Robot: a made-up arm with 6 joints. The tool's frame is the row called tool.
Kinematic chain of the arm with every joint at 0, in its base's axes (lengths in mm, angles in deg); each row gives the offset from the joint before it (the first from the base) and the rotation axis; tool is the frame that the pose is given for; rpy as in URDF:
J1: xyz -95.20 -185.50 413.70 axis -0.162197 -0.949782 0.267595
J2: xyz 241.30 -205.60 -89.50 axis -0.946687 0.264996 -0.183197
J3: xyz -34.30 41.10 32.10 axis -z
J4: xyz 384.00 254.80 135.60 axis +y
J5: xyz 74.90 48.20 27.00 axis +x
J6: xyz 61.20 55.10 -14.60 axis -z
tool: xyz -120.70 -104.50 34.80 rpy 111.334 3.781 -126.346
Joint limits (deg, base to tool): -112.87..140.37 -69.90..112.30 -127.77..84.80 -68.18..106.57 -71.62..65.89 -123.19..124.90
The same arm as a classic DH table. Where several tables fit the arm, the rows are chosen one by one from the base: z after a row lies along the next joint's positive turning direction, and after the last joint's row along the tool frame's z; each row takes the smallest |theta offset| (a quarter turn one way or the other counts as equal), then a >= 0, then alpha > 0; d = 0 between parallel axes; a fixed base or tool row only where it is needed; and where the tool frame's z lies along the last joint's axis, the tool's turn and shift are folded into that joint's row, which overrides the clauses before.
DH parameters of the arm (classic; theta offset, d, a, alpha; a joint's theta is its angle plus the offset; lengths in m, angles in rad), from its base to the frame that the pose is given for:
base (fixed): -0.1691 0.3585 -0.0626 1.2999
J1: -1.4193 0.3014 0.1692 1.7185
J2: 1.3207 -0.2077 -0.0303 1.3866
J3: 1.2979 -0.1759 -0.384 -1.5708
J4: 1.5708 0.303 0.027 -1.5708
J5: -1.5708 0.1361 0.0551 1.5708
J6: 0.6601 -0.0324 -0.1566 1.1993
tool (fixed): 3.0708 0.0336 0 0
Joint limits (rad, base to tool): -1.97..2.4499 -1.22..1.96 -2.23..1.48 -1.19..1.86 -1.25..1.15 -2.1501..2.1799

